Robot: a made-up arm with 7 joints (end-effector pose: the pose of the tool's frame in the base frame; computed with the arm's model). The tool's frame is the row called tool.
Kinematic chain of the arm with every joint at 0, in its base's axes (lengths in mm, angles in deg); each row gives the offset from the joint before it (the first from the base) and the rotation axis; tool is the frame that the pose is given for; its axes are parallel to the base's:
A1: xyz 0.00 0.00 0.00 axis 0 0.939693 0.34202
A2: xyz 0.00 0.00 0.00 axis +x
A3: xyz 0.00 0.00 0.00 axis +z
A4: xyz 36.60 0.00 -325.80 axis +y
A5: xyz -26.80 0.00 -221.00 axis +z
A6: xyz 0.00 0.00 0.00 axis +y
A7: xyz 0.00 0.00 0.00 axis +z
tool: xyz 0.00 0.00 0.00
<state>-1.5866 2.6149 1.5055 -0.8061 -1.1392 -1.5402 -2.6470</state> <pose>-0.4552 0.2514 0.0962 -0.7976 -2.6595 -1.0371</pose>
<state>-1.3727 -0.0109 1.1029 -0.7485 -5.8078 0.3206 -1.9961</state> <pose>0.5307 -0.0260 -0.0409 0.6043 -1.6250 -0.6056</pose>
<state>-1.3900 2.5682 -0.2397 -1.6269 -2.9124 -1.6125 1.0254</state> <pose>-0.1087 0.1955 0.3642 1.5585 1.1347 -0.2375</pose>
Working (the frame after each row of the table, in the pose's form):
after A1: 0.0000 0.0000 0.0000 0.0000 -1.3062 -0.4754
after A2: 0.0000 0.0000 0.0000 2.0405 -1.0532 1.4272
after A3: 0.0000 0.0000 0.0000 2.0859 -0.7772 1.3038
after A4: -0.1803 0.2253 0.1556 -2.7506 1.2419 0.7164
after A5: -0.1087 0.1955 0.3642 -1.3718 -2.2952 0.0183
after A6: -0.1087 0.1955 0.3642 0.8452 1.8490 -0.9051
after A7: -0.1087 0.1955 0.3642 1.5585 1.1347 -0.2375

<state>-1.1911 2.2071 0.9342 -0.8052 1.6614 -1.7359 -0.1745</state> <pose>-0.2191 0.3423 0.3384 -0.1041 0.7954 -0.4372</pose>
Working (the frame after each row of the table, in the pose's form):
after A1: 0.0000 0.0000 0.0000 0.0000 -1.1193 -0.4074
after A2: 0.0000 0.0000 0.0000 1.8937 -1.0472 0.9844
after A3: 0.0000 0.0000 0.0000 1.3596 -1.9936 1.4599
after A4: -0.1039 0.2636 0.1650 -1.8578 2.0517 -0.8259
after A5: -0.2191 0.3423 0.3384 0.2397 2.5187 -0.2610
after A6: -0.2191 0.3423 0.3384 -0.0342 0.7972 -0.2722
after A7: -0.2191 0.3423 0.3384 -0.1041 0.7954 -0.4372

